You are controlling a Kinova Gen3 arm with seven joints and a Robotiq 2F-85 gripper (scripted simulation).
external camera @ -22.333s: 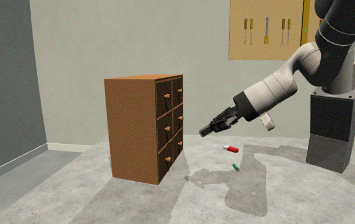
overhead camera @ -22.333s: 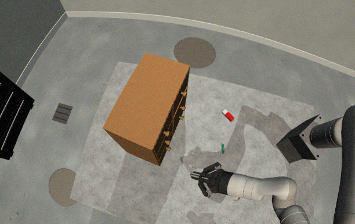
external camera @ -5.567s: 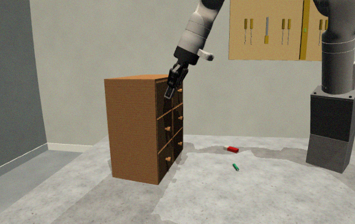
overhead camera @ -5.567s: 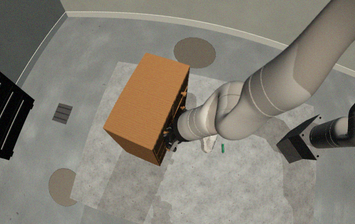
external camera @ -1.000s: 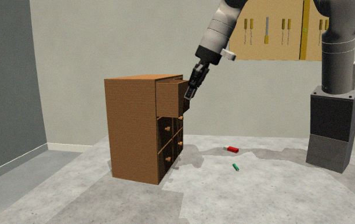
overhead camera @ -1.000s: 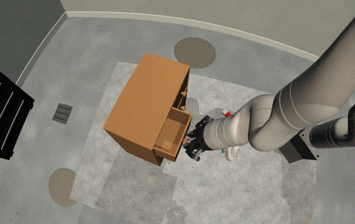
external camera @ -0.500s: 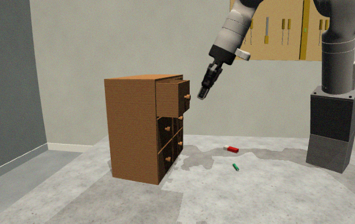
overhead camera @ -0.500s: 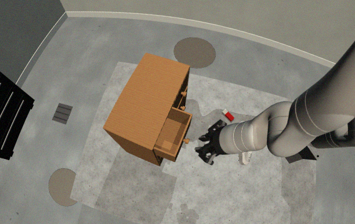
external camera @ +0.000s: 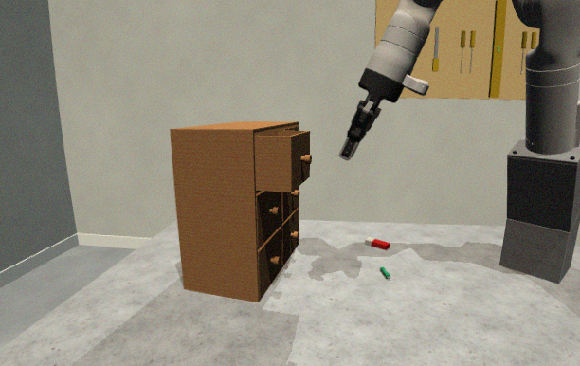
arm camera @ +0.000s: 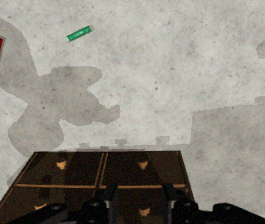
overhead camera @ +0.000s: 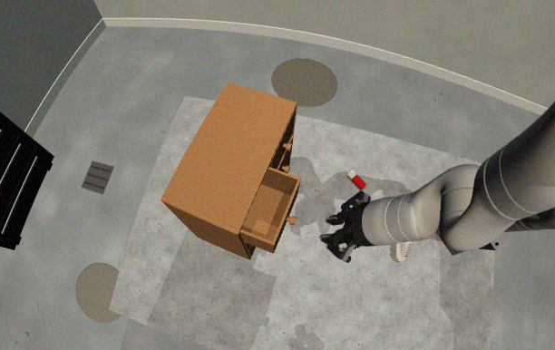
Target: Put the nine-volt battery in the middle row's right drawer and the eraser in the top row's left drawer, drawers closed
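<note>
The eraser is 290 mm below my hand, 270 mm to the right of it and 60 mm behind it. From my hand the other things lie so: nine-volt battery (230 mm ahead, 170 mm below, 110 mm to the right); small green cylinder (290 mm below, 100 mm to the right, 80 mm behind).
</note>
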